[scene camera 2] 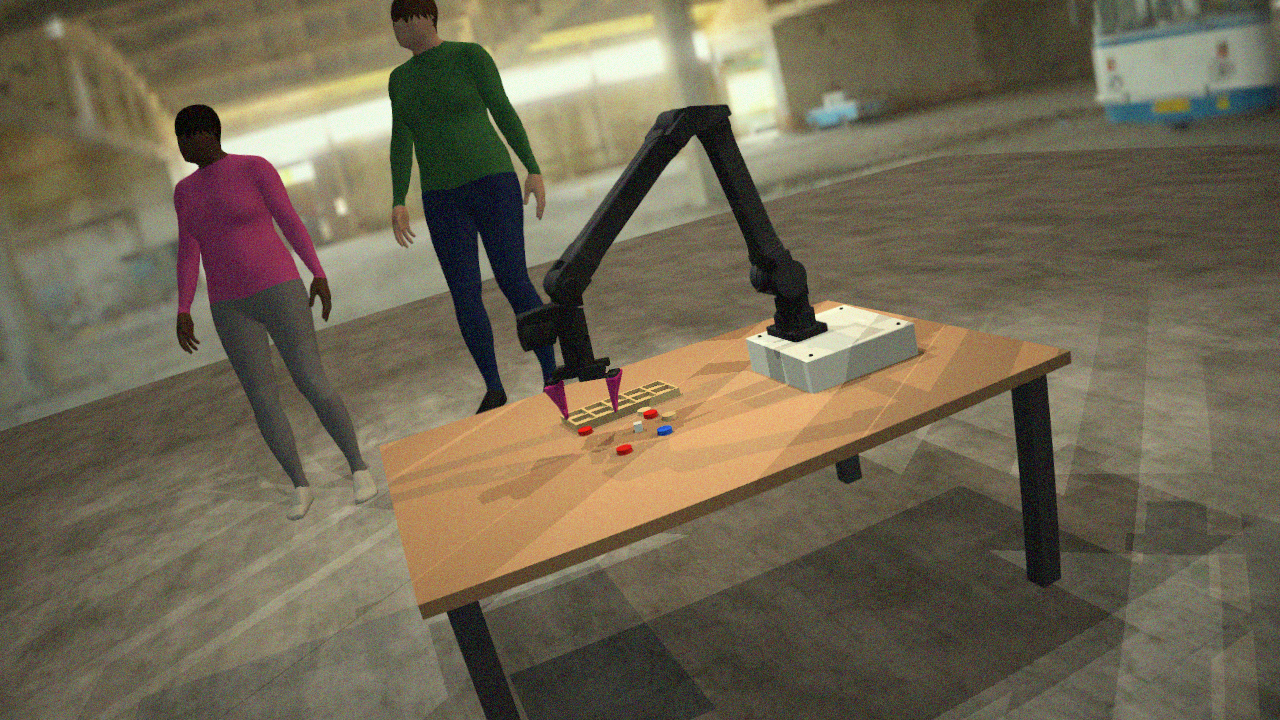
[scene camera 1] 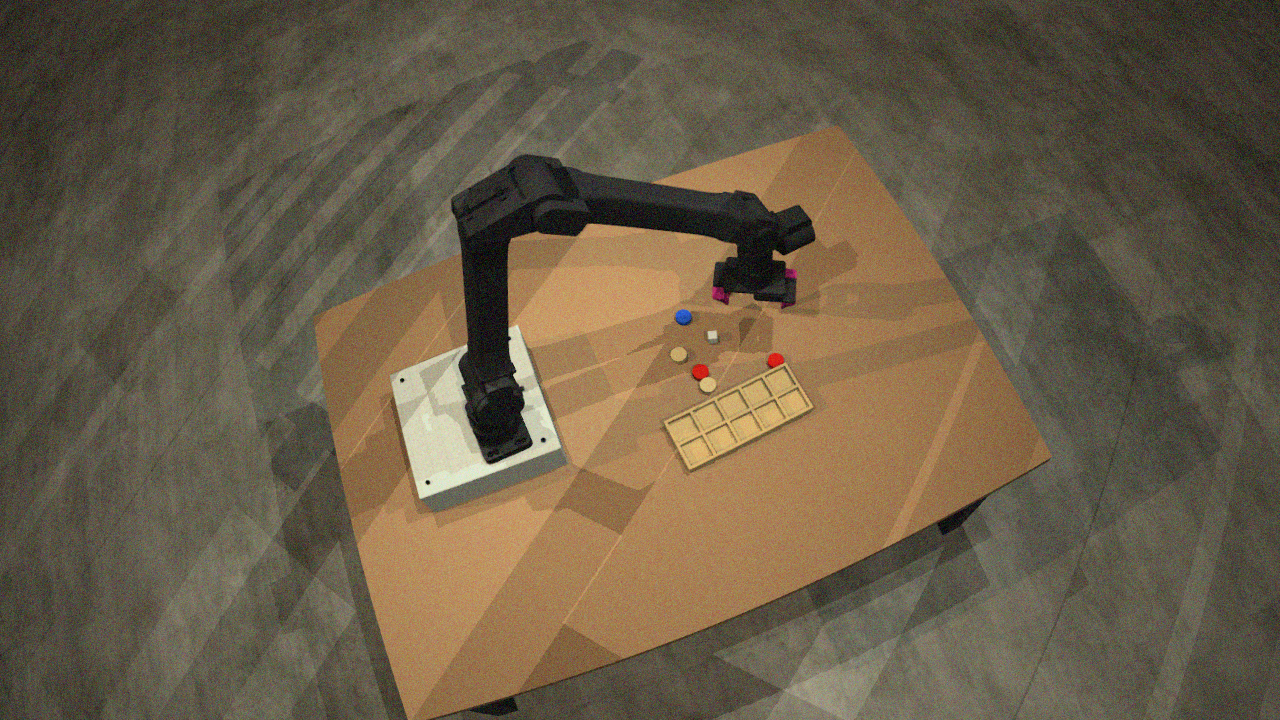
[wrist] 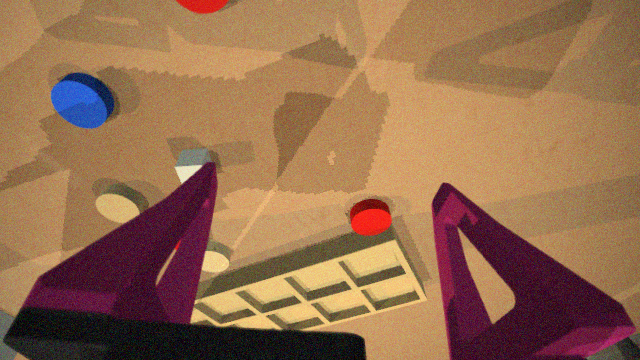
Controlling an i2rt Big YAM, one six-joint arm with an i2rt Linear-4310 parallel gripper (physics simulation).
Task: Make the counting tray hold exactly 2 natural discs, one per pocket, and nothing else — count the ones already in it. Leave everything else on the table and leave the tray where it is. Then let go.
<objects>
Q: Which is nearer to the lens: the tan counting tray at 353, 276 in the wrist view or the blue disc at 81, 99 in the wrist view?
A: The blue disc.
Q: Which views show the tan counting tray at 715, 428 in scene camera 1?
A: Scene camera 2, scene camera 1 and the wrist view: all of them.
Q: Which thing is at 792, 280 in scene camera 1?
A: My gripper.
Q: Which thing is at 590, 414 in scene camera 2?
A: A tan counting tray.
</objects>
